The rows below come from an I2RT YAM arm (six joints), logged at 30 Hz.
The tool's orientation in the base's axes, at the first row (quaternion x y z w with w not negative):
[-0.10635 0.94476 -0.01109 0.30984]
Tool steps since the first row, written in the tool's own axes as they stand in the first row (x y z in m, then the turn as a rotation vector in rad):
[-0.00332 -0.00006 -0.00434 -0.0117 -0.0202 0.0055]
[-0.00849 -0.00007 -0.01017 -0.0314 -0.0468 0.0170]
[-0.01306 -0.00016 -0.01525 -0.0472 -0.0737 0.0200]
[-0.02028 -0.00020 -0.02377 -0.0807 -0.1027 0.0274]
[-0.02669 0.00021 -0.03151 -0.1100 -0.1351 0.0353]
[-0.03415 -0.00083 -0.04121 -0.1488 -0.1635 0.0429]
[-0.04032 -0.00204 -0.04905 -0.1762 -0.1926 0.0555]
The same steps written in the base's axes. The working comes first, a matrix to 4 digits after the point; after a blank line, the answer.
The tool's axes in the first row as the columns of a matrix, in the base's axes (used below as rounded here):
[-0.7854 -0.1941 0.5878]
[-0.2078 0.9771 0.0449]
[-0.5831 -0.0869 -0.8078]

[0.00007 0.00044 0.00545 0.0163 -0.0171 0.0041]
[0.00070 0.00124 0.01317 0.0437 -0.0384 0.0086]
[0.00132 0.00187 0.01995 0.0631 -0.0613 0.0178]
[0.00199 0.00295 0.03104 0.0994 -0.0823 0.0338]
[0.00240 0.00434 0.04100 0.1334 -0.1076 0.0474]
[0.00276 0.00444 0.05327 0.1738 -0.1269 0.0663]
[0.00323 0.00418 0.06331 0.2084 -0.1491 0.0746]

